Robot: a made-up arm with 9 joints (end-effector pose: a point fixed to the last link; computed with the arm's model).
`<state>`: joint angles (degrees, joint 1 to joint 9).
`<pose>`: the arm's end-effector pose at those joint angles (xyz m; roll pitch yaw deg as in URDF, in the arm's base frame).
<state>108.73 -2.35 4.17 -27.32 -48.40 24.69 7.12 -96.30 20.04</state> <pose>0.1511 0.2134 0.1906 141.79 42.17 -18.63</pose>
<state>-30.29 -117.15 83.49 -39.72 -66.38 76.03 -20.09 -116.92 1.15</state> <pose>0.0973 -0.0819 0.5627 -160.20 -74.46 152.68</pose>
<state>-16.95 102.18 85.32 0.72 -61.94 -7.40 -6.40 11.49 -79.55</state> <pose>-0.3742 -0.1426 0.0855 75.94 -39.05 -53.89</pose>
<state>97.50 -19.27 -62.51 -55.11 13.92 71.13 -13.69 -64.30 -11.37</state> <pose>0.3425 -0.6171 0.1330 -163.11 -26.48 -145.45</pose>
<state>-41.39 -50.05 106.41 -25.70 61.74 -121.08 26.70 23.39 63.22</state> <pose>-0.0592 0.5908 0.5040 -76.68 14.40 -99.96</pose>
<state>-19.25 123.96 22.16 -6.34 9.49 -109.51 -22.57 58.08 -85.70</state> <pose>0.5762 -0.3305 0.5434 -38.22 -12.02 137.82</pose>
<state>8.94 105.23 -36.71 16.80 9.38 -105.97 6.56 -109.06 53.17</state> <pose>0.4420 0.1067 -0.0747 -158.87 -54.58 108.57</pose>
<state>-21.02 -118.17 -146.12 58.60 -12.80 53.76 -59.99 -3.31 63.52</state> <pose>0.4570 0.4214 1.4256 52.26 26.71 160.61</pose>
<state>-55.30 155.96 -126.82 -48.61 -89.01 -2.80 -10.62 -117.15 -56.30</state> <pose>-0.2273 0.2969 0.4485 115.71 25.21 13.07</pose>
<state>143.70 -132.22 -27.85 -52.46 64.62 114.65 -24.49 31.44 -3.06</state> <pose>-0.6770 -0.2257 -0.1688 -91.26 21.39 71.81</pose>
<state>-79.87 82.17 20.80 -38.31 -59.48 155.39 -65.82 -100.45 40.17</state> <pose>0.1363 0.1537 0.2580 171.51 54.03 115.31</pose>
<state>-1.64 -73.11 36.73 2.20 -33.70 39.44 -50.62 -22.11 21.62</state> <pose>-0.1549 0.4599 1.1454 -20.37 -40.19 12.73</pose>
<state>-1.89 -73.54 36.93 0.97 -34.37 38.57 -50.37 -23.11 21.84</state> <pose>-0.1703 0.4560 1.1291 -22.84 -42.19 14.89</pose>
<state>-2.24 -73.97 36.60 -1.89 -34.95 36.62 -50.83 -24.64 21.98</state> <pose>-0.1977 0.4572 1.0930 -28.52 -45.66 19.54</pose>
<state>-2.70 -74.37 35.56 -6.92 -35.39 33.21 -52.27 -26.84 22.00</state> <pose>-0.2373 0.4614 1.0282 -39.68 -50.42 28.89</pose>
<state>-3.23 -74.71 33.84 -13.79 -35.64 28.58 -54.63 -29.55 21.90</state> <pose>-0.2790 0.4616 0.9362 -57.64 -54.39 44.61</pose>
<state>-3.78 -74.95 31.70 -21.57 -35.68 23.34 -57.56 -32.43 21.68</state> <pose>-0.3107 0.4510 0.8300 -79.82 -54.71 64.65</pose>
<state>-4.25 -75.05 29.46 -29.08 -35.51 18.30 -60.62 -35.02 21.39</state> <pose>-0.3263 0.4299 0.7292 -98.68 -50.85 81.84</pose>
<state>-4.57 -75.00 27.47 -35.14 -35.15 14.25 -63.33 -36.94 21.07</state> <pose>-0.3288 0.4066 0.6519 -110.23 -45.44 92.28</pose>
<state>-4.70 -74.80 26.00 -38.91 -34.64 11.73 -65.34 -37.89 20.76</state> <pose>-0.3264 0.3922 0.6069 -115.41 -41.28 96.81</pose>
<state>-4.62 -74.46 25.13 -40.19 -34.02 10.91 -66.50 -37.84 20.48</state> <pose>-0.3245 0.3935 0.5933 -116.11 -39.57 97.07</pose>
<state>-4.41 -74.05 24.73 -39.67 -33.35 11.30 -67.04 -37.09 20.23</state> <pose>-0.3241 0.4071 0.6011 -114.08 -39.82 94.76</pose>
